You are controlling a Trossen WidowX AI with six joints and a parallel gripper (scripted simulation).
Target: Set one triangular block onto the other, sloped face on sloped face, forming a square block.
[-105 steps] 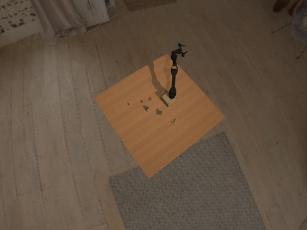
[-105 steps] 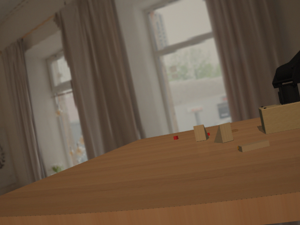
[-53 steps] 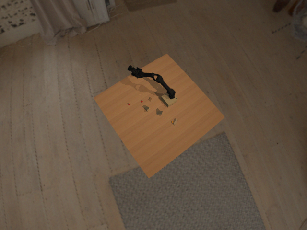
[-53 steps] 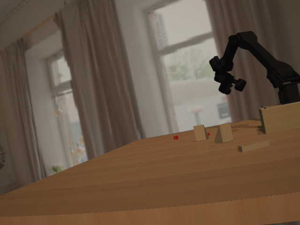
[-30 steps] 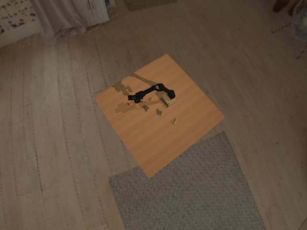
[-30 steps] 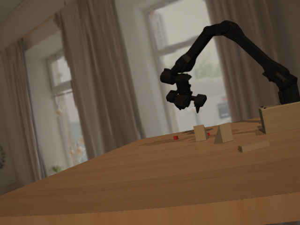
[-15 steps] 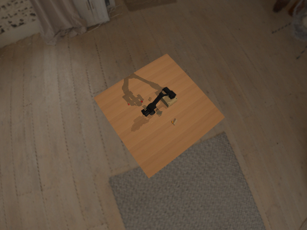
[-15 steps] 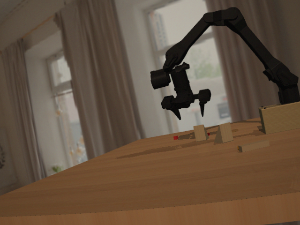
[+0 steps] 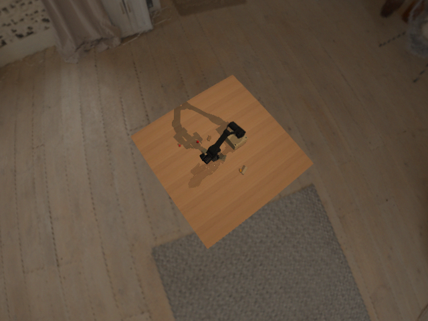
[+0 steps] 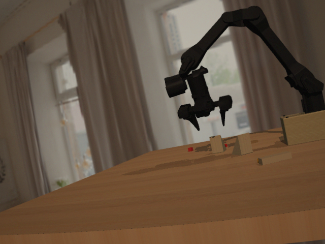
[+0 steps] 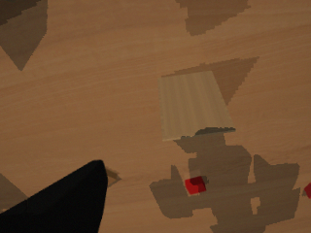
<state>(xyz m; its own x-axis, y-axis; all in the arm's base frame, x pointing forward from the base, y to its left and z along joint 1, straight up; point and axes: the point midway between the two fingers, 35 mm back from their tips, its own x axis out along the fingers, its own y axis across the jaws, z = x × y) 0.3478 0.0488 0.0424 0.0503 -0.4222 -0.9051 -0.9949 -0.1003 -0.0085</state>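
The tan piece is 16 cm to the right of my gripper tip, 10 cm behind it and 9 cm below it.
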